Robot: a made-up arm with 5 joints.
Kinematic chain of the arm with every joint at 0, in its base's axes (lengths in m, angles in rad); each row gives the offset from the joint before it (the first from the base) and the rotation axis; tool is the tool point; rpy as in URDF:
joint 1: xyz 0.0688 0 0.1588 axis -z
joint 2: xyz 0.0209 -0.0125 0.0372 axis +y
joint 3: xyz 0.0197 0 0.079 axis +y
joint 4: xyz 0.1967 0 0.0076 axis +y
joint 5: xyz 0.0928 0.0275 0 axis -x
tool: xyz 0 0 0 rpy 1.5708 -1.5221 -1.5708
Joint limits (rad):
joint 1: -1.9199..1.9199
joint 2: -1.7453..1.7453
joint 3: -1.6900..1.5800
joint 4: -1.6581..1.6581
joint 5: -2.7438..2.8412
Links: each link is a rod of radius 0.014 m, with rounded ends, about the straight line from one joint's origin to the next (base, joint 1, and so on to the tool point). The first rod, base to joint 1, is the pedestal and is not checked.
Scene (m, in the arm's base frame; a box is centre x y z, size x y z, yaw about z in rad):
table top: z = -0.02
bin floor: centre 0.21 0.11 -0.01 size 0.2 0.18 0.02 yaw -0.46
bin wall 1: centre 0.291 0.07 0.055 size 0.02 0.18 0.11 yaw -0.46
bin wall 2: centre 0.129 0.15 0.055 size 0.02 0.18 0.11 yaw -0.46
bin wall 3: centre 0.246 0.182 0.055 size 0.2 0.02 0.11 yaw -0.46
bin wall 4: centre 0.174 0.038 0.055 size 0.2 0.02 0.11 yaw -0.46
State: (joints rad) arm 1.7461 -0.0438 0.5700 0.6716 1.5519
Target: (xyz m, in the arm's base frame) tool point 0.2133 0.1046 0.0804
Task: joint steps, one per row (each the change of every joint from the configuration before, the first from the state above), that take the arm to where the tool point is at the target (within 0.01 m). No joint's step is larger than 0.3 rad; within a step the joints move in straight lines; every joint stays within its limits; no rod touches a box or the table.
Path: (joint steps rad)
1: -0.2857 -0.0808 -0.0097 0.0966 0.0481
2: -0.2856 -0.0807 -0.0097 0.0965 0.0482
3: -0.2857 -0.0808 -0.0097 0.0966 0.0481
4: -0.2856 -0.0808 -0.0097 0.0966 0.0481
5: -0.2865 -0.0491 0.0397 0.1336 -0.0481
6: -0.2864 -0.0492 0.0397 0.1336 -0.0481
7: -0.2865 -0.0491 0.0396 0.1337 -0.0482
8: -0.2865 -0.0492 0.0397 0.1336 -0.0481
9: 0.0000 0.1874 0.0505 -0.2358 0.0000
10: 0.0000 0.1874 0.0505 -0.2358 0.0000

